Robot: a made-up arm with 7 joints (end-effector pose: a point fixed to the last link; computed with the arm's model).
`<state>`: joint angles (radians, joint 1 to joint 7).
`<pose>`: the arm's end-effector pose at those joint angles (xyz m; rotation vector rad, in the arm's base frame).
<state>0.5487 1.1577 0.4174 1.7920 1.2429 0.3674 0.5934</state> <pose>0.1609 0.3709 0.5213 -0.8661 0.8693 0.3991</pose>
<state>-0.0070 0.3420 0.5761 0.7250 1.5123 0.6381 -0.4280</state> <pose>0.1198 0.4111 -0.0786 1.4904 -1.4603 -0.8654</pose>
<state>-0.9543 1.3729 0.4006 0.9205 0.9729 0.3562 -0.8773</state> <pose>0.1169 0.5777 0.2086 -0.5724 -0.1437 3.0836</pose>
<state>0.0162 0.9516 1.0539 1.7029 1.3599 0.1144 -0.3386</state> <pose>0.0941 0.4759 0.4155 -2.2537 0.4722 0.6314</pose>
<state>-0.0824 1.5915 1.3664 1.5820 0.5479 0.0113 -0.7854</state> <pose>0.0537 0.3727 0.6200 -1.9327 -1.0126 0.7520</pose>
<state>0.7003 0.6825 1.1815 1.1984 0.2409 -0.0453 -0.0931</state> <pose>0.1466 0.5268 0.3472 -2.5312 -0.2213 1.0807</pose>
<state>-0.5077 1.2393 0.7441 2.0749 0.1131 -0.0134 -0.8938</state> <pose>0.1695 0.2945 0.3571 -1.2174 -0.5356 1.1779</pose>
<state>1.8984 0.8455 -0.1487 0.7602 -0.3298 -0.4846 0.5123</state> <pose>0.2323 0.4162 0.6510 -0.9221 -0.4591 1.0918</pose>
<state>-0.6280 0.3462 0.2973 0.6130 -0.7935 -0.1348 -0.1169</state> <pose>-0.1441 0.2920 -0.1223 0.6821 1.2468 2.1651</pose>
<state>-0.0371 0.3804 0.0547 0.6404 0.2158 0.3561 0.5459</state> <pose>0.1635 0.3025 -0.0971 -0.4456 2.3339 1.7945</pose>
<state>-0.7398 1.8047 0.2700 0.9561 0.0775 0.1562 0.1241</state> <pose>0.2579 0.5045 0.2985 0.6237 0.1809 2.1988</pose>
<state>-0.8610 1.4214 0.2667 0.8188 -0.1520 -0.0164 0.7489</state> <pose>0.0916 0.5550 0.1595 1.1578 1.2601 2.0742</pose>
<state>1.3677 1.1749 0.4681 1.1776 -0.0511 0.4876 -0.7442</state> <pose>0.0547 0.4979 0.6082 2.5489 0.9268 -1.4487</pose>
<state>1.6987 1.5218 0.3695 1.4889 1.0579 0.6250 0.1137</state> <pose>-0.1750 0.4215 0.6156 -1.7681 -0.1315 0.4086</pose>
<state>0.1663 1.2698 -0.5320 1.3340 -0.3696 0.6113 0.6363</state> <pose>0.2413 0.3852 0.1448 0.8646 0.8122 2.1410</pose>
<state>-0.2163 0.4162 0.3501 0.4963 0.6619 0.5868 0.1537</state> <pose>0.0337 0.3936 -0.1162 0.8318 -1.7192 -1.6841</pose>
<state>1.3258 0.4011 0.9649 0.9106 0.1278 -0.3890 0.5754</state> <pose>0.3168 0.4377 0.4406 -2.0019 0.0722 0.3725</pose>
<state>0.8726 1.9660 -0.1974 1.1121 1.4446 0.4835 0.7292</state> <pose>0.0294 0.4891 0.6571 -1.1404 0.9357 1.1724</pose>
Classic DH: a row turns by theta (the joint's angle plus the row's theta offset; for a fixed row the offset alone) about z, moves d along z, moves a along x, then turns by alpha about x. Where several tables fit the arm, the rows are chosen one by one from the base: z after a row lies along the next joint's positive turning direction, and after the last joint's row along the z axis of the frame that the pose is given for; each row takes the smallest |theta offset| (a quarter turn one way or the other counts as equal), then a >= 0, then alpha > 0; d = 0 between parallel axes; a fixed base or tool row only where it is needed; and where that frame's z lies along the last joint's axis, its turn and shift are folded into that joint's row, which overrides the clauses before.
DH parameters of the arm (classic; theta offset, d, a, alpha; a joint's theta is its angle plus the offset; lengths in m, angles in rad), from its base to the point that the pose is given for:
base (fixed): 0 0.359 -0.028 1.5708
joint 1: -1.5708 -0.118 0.004 -1.5708
joint 2: 1.5708 0.023 0.017 -1.5708
joint 3: 1.5708 -0.287 0.005 -1.5708
joint 4: 0 0.018 0.015 1.5708
joint 5: 0 -0.26 -0.016 1.5708
joint 6: 1.5708 -0.004 0.017 1.5708
joint 7: 0 -0.034 -0.017 -1.5708
tool (fixed): -1.5708 -0.001 0 0

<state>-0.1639 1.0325 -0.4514 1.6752 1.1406 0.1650 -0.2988</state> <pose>0.2036 0.2994 0.1228 -0.8097 1.7274 1.6656</pose>
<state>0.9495 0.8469 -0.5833 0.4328 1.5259 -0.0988 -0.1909</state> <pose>0.3308 0.5060 0.2469 -2.2833 1.0938 1.4255</pose>
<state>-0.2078 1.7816 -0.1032 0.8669 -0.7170 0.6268 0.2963</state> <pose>0.2056 0.5789 0.3444 1.2704 -0.5659 2.6744</pose>
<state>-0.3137 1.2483 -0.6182 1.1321 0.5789 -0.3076 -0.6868</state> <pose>0.1091 0.4382 0.0823 -0.4212 0.5702 2.0877</pose>
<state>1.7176 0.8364 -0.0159 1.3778 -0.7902 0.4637 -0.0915</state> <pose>0.1787 0.3319 0.6829 -1.6829 -0.9994 1.6462</pose>
